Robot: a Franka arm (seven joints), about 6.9 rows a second.
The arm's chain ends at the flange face. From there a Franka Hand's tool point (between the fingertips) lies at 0.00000 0.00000 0.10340 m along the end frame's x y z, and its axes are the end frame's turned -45 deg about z.
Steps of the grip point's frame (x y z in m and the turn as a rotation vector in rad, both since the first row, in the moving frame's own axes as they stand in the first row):
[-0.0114, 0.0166, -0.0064, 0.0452, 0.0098, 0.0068]
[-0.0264, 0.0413, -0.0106, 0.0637, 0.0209, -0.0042]
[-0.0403, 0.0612, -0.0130, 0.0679, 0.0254, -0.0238]
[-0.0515, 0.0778, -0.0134, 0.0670, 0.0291, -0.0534]
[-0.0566, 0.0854, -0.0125, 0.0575, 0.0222, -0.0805]
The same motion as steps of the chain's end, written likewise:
[0.0063, 0.0238, -0.0063, 0.0389, -0.0250, 0.0068]
[0.0137, 0.0540, -0.0104, 0.0598, -0.0303, -0.0042]
[0.0180, 0.0785, -0.0127, 0.0660, -0.0301, -0.0238]
[0.0216, 0.0984, -0.0131, 0.0680, -0.0268, -0.0534]
[0.0232, 0.1061, -0.0123, 0.0564, -0.0250, -0.0805]

